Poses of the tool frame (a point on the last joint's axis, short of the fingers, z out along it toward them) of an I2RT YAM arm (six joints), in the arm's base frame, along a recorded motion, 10 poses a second.
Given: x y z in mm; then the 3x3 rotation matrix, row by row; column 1 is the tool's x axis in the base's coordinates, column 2 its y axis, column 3 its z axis. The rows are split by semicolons.
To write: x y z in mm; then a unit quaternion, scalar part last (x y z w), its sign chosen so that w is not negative. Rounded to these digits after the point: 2 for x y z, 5 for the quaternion.
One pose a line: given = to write
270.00, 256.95, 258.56; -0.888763, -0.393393, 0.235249; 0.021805, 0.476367, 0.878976; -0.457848, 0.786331, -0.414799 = 270.00, 256.95, 258.56, -0.11143, 0.83366, 0.49940, 0.20785
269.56, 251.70, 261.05; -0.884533, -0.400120, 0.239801; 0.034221, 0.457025, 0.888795; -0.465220, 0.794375, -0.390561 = 269.56, 251.70, 261.05, -0.11068, 0.82646, 0.50915, 0.21327
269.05, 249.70, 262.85; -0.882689, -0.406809, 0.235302; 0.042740, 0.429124, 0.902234; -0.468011, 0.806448, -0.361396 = 269.05, 249.70, 262.85, -0.11134, 0.81750, 0.52253, 0.21508
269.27, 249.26, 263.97; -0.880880, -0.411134, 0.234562; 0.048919, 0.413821, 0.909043; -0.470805, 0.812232, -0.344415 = 269.27, 249.26, 263.97, -0.11148, 0.81227, 0.52977, 0.21710
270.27, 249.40, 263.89; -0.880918, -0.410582, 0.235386; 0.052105, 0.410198, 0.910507; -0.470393, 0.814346, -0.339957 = 270.27, 249.40, 263.89, -0.11050, 0.81103, 0.53169, 0.21756
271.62, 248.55, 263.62; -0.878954, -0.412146, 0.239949; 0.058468, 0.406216, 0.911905; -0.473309, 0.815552, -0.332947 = 271.62, 248.55, 263.62, -0.10929, 0.80903, 0.53381, 0.22041
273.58, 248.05, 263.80; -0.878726, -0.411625, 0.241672; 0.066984, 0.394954, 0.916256; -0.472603, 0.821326, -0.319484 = 273.58, 248.05, 263.80, -0.10701, 0.80517, 0.53951, 0.22178
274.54, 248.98, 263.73; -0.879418, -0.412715, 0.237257; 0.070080, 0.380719, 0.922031; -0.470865, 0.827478, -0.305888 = 274.54, 248.98, 263.73, -0.10695, 0.80094, 0.54608, 0.22103
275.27, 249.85, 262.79; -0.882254, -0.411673, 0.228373; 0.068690, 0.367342, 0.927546; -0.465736, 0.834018, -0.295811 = 275.27, 249.85, 262.79, -0.10749, 0.79772, 0.55206, 0.21753
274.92, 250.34, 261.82; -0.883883, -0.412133, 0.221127; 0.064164, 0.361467, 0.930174; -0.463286, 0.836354, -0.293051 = 274.92, 250.34, 261.82, -0.10920, 0.79662, 0.55438, 0.21479
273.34, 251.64, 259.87; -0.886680, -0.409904, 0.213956; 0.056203, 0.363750, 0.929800; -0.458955, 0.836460, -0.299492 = 273.34, 251.64, 259.87, -0.11075, 0.79842, 0.55305, 0.21070
